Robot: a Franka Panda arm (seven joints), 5 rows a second.
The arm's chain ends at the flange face. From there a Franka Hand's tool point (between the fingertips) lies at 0.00 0.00 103.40 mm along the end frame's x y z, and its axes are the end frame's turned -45 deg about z.
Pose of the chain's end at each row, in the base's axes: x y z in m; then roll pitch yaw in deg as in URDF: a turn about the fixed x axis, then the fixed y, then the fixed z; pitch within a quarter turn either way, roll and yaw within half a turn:
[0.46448, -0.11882, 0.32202, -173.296, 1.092, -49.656]
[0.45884, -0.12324, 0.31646, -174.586, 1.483, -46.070]
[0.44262, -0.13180, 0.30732, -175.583, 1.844, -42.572]
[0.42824, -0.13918, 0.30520, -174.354, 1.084, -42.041]
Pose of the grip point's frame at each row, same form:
[0.47241, -0.10951, 0.21935, -174.477, -3.960, -4.911]
[0.46402, -0.11455, 0.21356, -175.119, -2.774, -1.258]
[0.44556, -0.12369, 0.20428, -175.571, -1.815, 2.287]
[0.43361, -0.13032, 0.20232, -175.235, -3.220, 2.772]

